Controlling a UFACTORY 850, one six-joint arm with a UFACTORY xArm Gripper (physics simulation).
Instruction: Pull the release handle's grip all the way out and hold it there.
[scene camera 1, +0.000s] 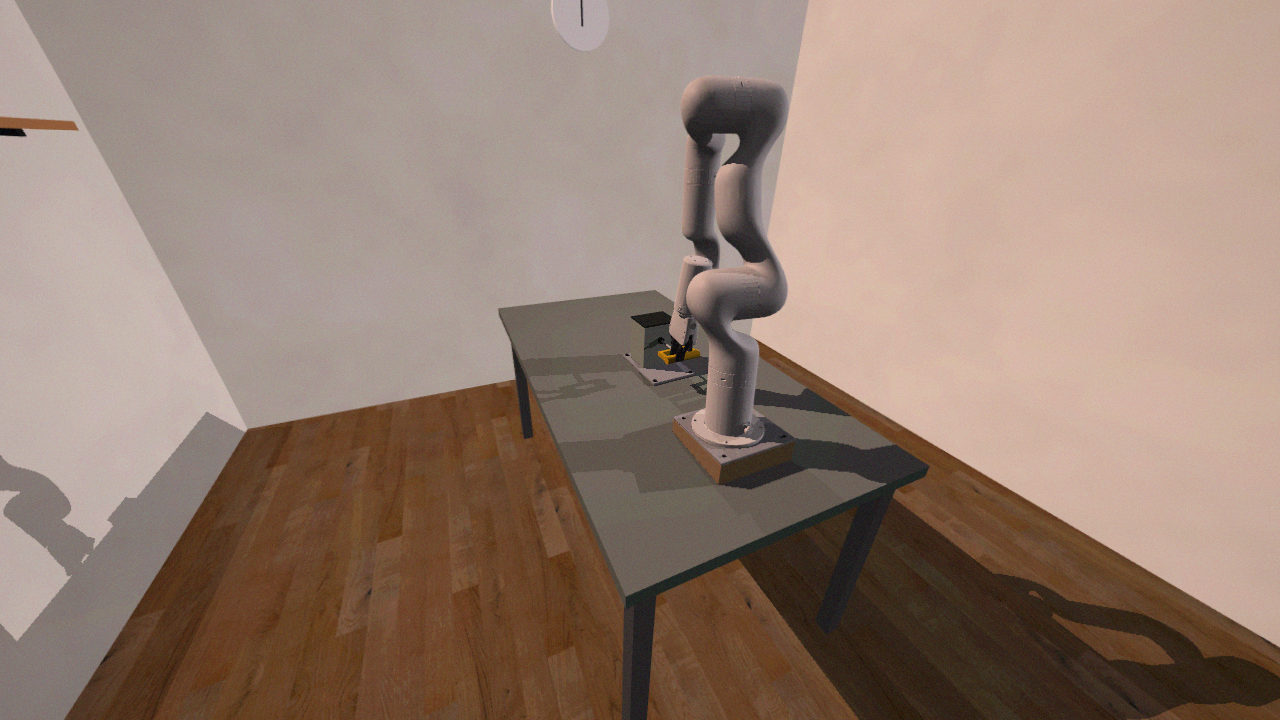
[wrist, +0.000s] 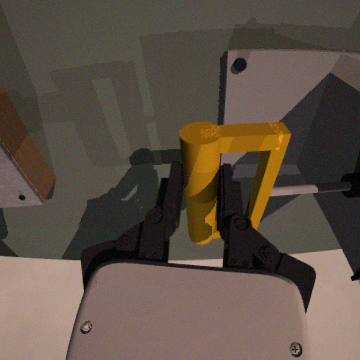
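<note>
The release handle's yellow grip (scene camera 1: 678, 355) (wrist: 200, 170) is a round bar joined to a rectangular frame. My gripper (scene camera 1: 682, 352) (wrist: 200, 174) is shut on the round bar, with one black finger on each side of it. A thin rod (wrist: 295, 190) runs from the frame to a black collar (wrist: 352, 185) on the housing at the right of the wrist view. A stretch of the rod shows between frame and collar. The housing (scene camera 1: 650, 338) is a box with a dark top, on a pale base plate (scene camera 1: 656, 379) (wrist: 250, 95). The gripper hides part of the grip.
The grey-green table (scene camera 1: 617, 555) (wrist: 165, 65) carries the housing and the arm's wooden base block (scene camera 1: 747, 465) (wrist: 30, 150). The block's corner shows at the left of the wrist view. A bolt head (wrist: 240, 64) sits on the base plate's corner.
</note>
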